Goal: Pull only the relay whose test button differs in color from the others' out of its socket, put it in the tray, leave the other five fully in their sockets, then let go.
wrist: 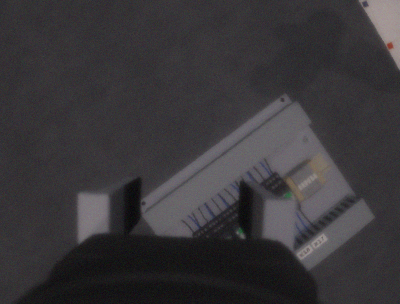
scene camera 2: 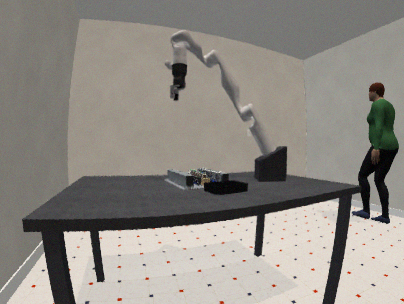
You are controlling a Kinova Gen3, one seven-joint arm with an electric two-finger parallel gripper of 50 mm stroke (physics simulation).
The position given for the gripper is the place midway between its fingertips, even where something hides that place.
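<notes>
Panel [wrist: 293,152] in view. Gripper [wrist: 189,200] visible too.
</notes>
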